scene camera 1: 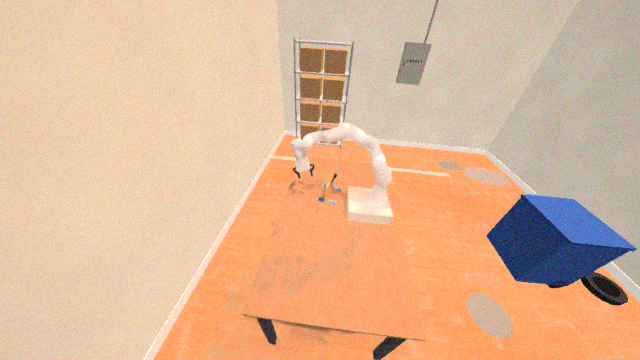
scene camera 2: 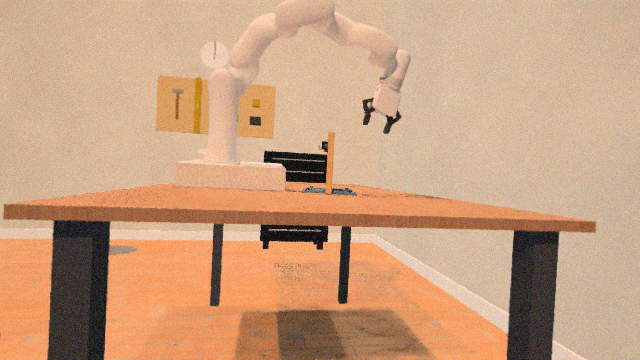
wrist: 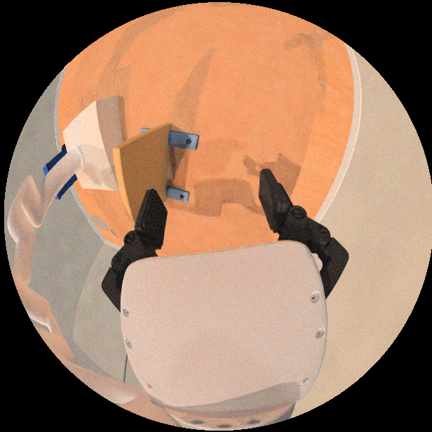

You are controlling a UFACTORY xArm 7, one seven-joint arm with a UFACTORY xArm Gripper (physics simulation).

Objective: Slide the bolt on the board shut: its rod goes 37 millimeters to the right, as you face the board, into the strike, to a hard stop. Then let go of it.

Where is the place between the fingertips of my gripper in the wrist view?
208,190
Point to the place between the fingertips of my gripper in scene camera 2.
At 375,129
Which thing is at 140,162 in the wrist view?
A board.
